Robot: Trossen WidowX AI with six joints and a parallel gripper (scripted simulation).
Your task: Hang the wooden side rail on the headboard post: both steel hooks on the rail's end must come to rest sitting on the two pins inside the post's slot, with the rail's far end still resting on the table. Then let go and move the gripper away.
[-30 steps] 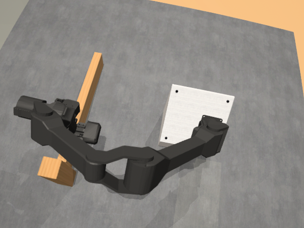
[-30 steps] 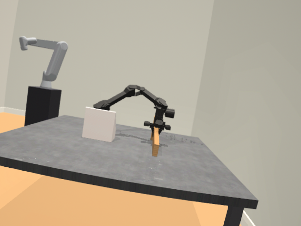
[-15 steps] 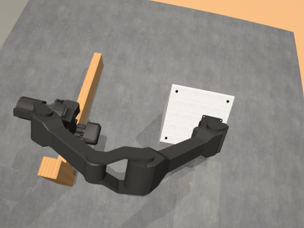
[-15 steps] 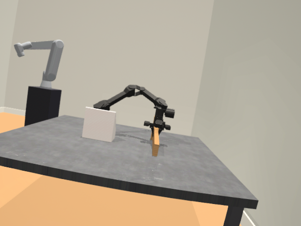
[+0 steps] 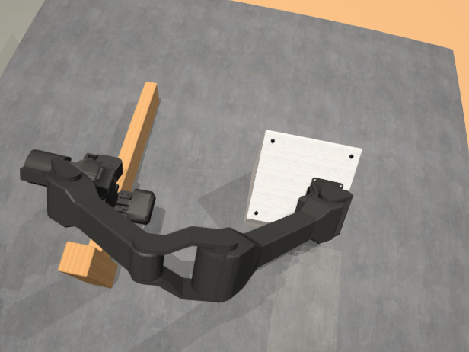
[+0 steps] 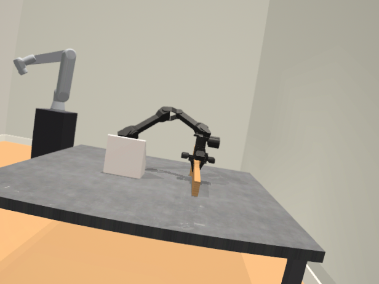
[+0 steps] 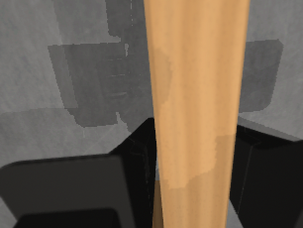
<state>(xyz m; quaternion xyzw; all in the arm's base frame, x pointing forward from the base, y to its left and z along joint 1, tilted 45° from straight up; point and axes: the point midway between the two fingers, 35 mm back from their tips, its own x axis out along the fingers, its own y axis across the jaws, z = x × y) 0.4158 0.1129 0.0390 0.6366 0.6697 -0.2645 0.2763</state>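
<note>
Right now my gripper tip is 120 mm to the right of the headboard post and 40 mm below it.
</note>
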